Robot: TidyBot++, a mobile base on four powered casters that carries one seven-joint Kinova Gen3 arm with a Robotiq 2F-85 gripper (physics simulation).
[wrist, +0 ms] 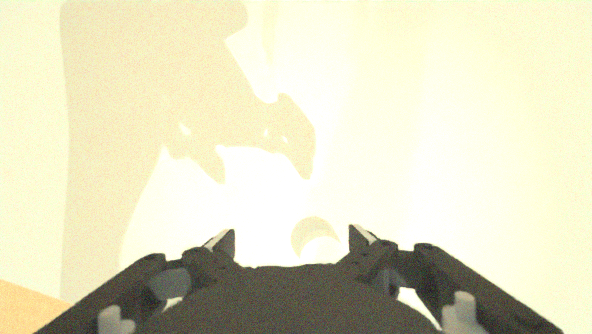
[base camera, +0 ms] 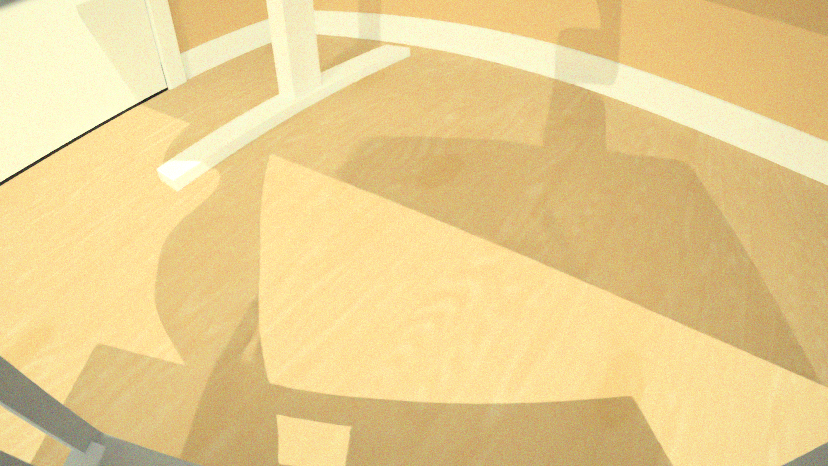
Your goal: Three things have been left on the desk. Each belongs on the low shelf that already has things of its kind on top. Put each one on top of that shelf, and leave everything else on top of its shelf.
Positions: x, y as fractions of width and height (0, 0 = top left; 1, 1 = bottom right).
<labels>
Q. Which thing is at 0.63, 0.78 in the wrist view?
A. My gripper.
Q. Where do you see a pale round thing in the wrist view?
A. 0.54, 0.74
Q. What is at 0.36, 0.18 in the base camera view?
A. A white desk.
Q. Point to a white door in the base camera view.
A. At 0.09, 0.16
</labels>
